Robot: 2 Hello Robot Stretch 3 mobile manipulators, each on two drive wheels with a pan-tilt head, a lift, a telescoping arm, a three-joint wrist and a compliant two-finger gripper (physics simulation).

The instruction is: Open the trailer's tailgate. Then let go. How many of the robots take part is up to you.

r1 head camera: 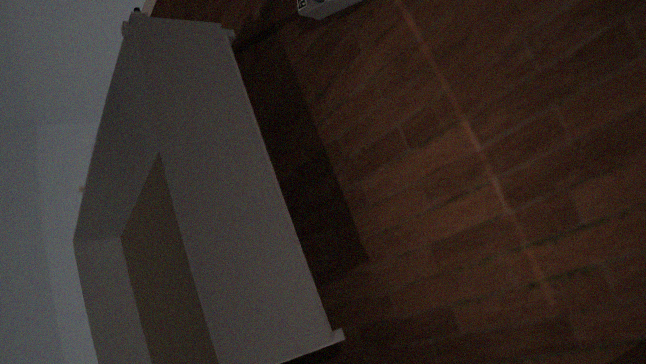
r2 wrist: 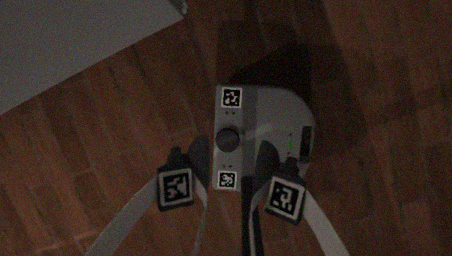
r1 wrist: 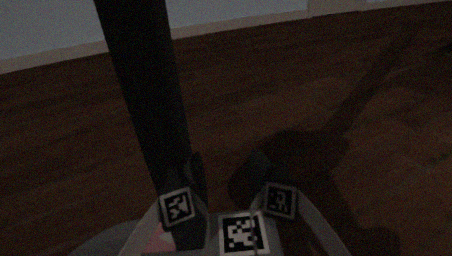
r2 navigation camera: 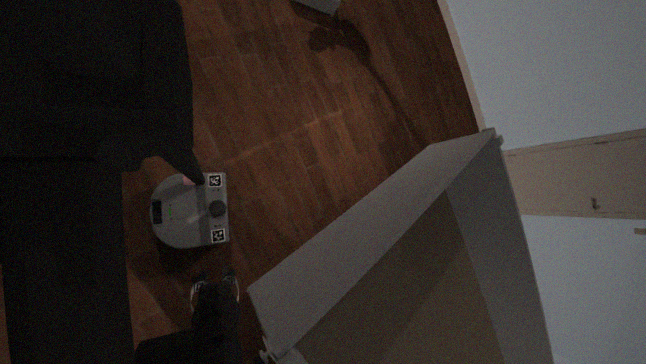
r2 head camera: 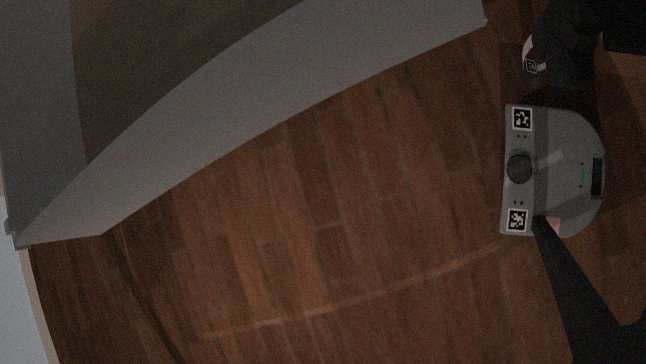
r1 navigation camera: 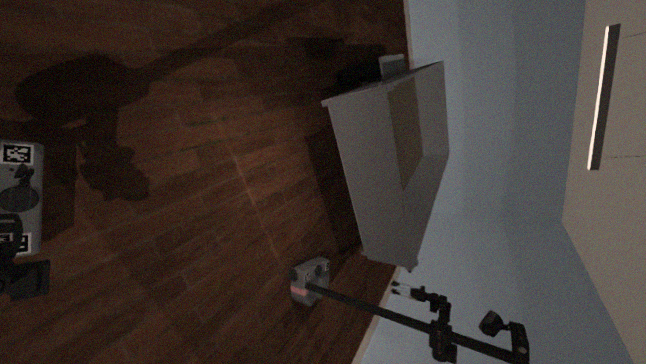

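The grey trailer body (r1 head camera: 235, 200) (r1 navigation camera: 370, 165) (r2 head camera: 250, 100) (r2 navigation camera: 350, 240) (r2 wrist: 75, 45) has upright walls around a brown floor. At the end near r2, the end wall (r1 head camera: 175, 32) (r1 navigation camera: 387, 252) looks upright; whether it is the tailgate I cannot tell. Small hardware (r2 navigation camera: 269, 351) (r2 wrist: 180, 6) shows at a corner there. My r2 gripper (r1 navigation camera: 395, 288) (r2 navigation camera: 215, 276) (r2 wrist: 233, 157) is open and empty, beside that corner, with its base below in the wrist view. My r1 gripper (r1 wrist: 229, 172) is open and empty above the floor, away from the trailer.
The r2 base (r1 head camera: 330, 6) (r1 navigation camera: 310, 287) (r2 head camera: 565, 142) (r2 navigation camera: 185, 215) (r2 wrist: 280, 110) stands close to the trailer's near corner. The r1 base (r1 navigation camera: 20, 195) (r2 navigation camera: 322, 5) stands across the wooden floor. A pale panel (r1 navigation camera: 392, 67) shows beyond the trailer's other end. A wall with a door (r2 navigation camera: 565, 185) lies behind.
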